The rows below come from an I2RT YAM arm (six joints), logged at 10 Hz.
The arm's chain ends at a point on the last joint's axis. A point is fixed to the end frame.
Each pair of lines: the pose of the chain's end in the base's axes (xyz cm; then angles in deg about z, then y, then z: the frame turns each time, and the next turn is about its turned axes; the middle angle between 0 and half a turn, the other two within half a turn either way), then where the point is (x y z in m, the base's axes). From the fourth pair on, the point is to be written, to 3 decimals.
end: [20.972 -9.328 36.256 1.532 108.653 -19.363]
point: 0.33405 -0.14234 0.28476
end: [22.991 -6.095 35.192 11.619 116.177 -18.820]
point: 0.34962 -0.08946 0.25824
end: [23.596 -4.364 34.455 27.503 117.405 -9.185]
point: 0.35070 -0.03515 0.24121
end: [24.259 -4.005 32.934 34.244 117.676 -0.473]
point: 0.349 -0.014 0.220
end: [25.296 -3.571 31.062 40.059 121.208 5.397]
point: 0.346 -0.001 0.192
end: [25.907 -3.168 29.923 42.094 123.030 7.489]
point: 0.346 0.005 0.177
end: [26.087 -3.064 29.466 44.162 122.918 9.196]
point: 0.345 0.010 0.171
